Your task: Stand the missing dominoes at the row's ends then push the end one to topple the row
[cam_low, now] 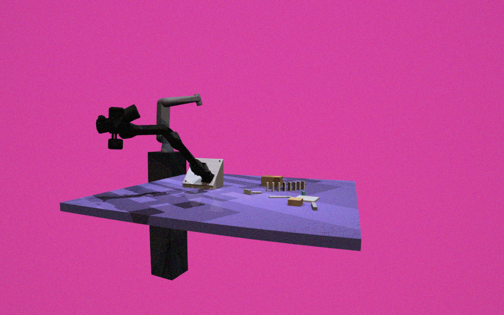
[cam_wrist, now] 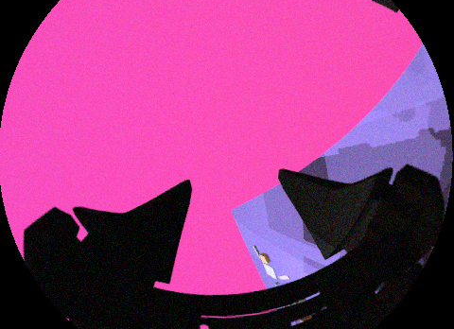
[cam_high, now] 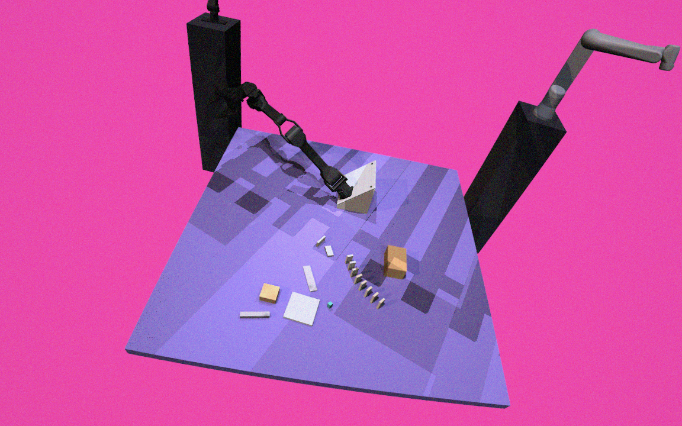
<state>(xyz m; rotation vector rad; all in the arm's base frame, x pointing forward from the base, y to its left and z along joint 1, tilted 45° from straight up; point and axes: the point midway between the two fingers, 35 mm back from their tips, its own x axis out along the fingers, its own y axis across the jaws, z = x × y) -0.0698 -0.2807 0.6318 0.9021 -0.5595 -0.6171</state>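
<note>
Now: gripper tip 610 mm short of the small orange block, 480 mm to the right of it and 290 mm above it. Also, from my gripper tip: orange-brown box 930 mm to the left, 330 mm ahead, 280 mm below; white plate 630 mm ahead, 610 mm to the left, 300 mm below; teal cube 710 mm to the left, 590 mm ahead, 290 mm below.
</note>
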